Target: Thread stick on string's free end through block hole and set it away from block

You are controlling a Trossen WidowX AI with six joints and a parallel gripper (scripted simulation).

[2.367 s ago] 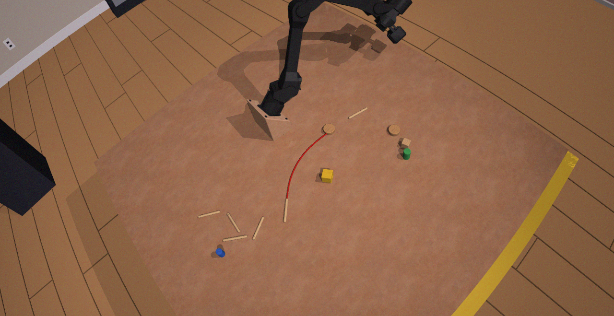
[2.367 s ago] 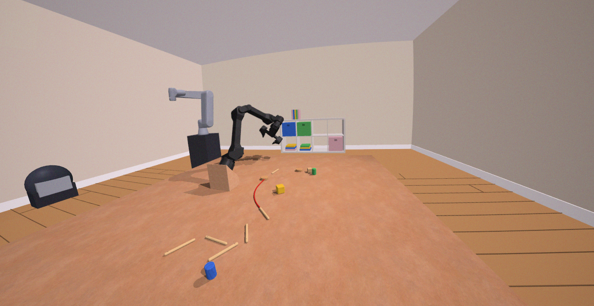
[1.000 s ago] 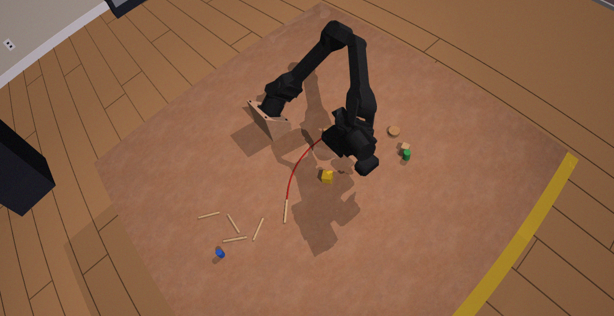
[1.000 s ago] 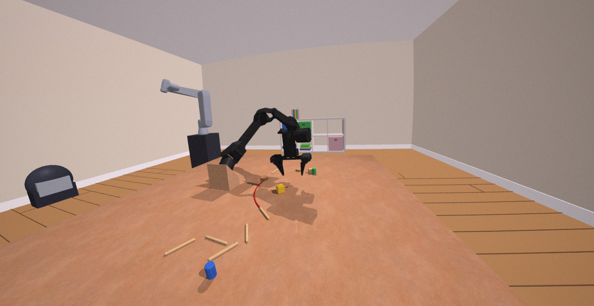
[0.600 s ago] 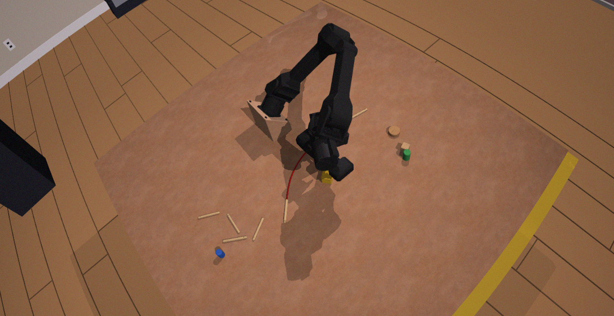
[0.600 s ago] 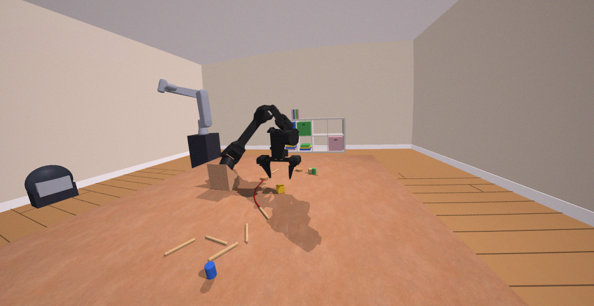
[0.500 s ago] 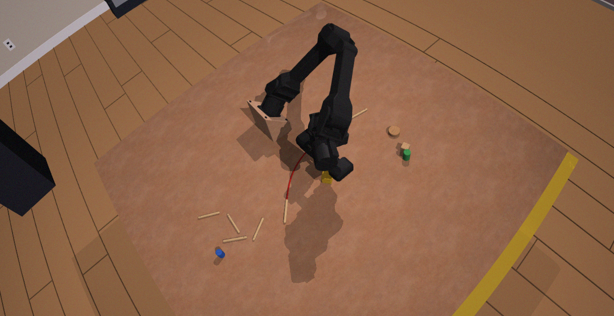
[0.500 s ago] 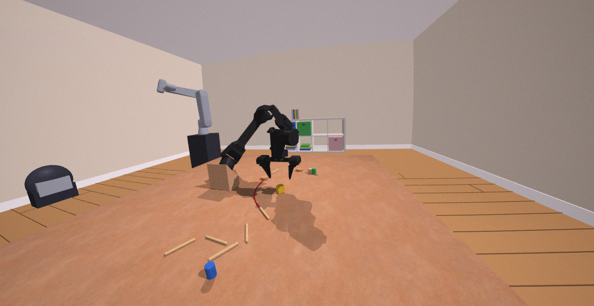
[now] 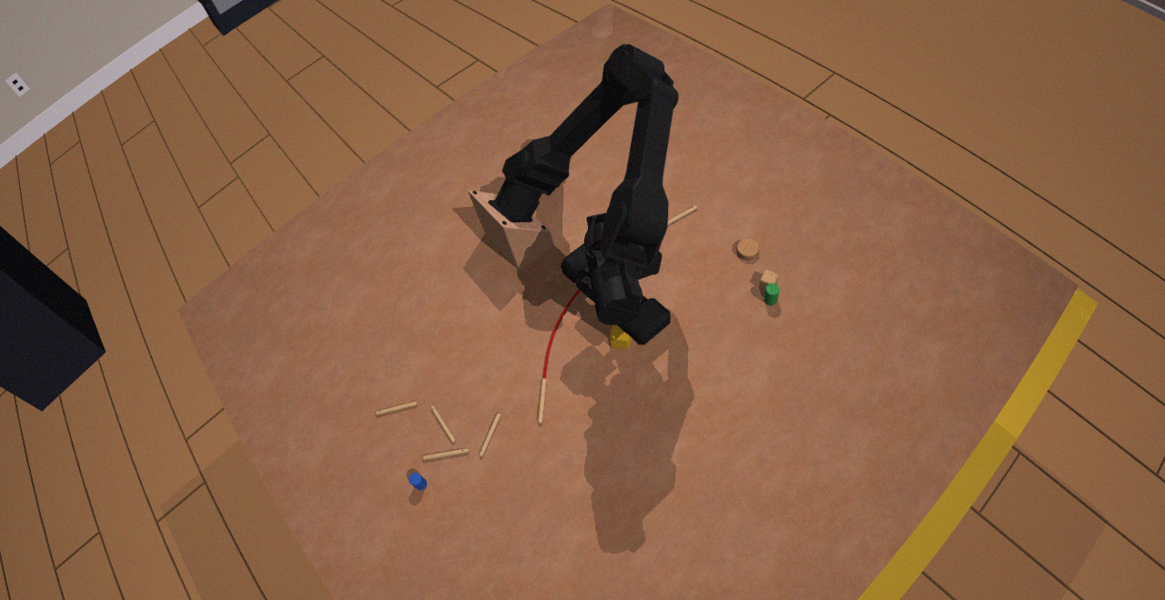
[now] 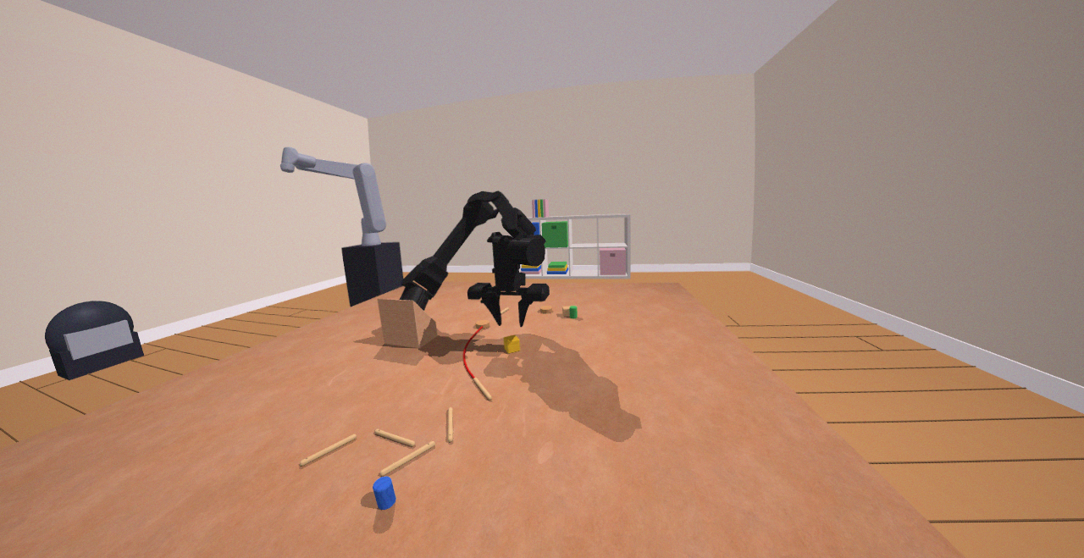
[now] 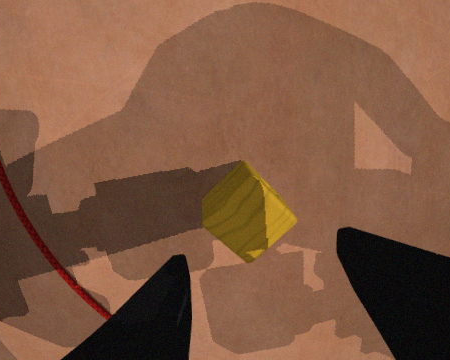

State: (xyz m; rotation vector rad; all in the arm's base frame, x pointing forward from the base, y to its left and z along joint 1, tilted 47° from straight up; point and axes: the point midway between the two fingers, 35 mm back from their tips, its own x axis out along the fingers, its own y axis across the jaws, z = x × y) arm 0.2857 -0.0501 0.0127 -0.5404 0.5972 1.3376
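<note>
The yellow cube lies 5 cm below my gripper tip. Also, from my gripper tip: blue cylinder 41 cm to the right, 6 cm behind, 5 cm below; then green cylinder 22 cm to the left, 14 cm ahead, 4 cm below; then small wooden cube 24 cm to the left, 12 cm ahead, 5 cm below.
</note>
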